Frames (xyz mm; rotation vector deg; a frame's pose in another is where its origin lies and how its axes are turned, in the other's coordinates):
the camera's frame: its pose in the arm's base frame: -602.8 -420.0 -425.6 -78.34 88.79 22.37
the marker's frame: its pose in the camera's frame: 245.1 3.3 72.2 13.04 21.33 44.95
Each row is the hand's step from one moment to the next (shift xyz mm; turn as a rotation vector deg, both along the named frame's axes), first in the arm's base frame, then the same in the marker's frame.
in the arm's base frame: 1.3 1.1 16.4 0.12 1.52 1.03
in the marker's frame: -12.3 2.3 -10.7 -1.27 1.33 0.00
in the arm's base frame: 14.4 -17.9 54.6 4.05 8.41 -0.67
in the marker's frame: -40.6 -15.6 -40.2 -4.96 4.73 6.37
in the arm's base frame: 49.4 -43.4 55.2 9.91 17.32 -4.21
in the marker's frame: -56.0 -55.6 -33.9 -9.34 8.53 16.00
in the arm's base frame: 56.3 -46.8 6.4 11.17 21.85 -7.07
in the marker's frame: -26.5 -68.5 3.6 -9.71 11.25 20.77
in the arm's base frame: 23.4 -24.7 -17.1 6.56 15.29 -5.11
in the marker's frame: 4.0 -35.4 13.5 -5.85 8.53 14.00
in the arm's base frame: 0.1 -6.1 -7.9 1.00 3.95 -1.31
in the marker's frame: 7.2 -6.2 3.0 -1.06 2.58 3.25
